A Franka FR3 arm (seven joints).
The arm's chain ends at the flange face. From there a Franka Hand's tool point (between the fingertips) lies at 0.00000 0.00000 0.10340 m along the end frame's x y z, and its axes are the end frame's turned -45 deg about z.
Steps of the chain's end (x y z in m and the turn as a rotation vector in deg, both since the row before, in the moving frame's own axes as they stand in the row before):
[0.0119 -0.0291 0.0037 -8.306 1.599 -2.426]
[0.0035 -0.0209 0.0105 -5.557 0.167 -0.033]
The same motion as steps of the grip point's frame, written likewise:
[0.0207 0.0006 0.0026 -7.004 -4.743 -2.426]
[0.0104 -0.0050 0.0100 -4.047 -3.811 -0.033]

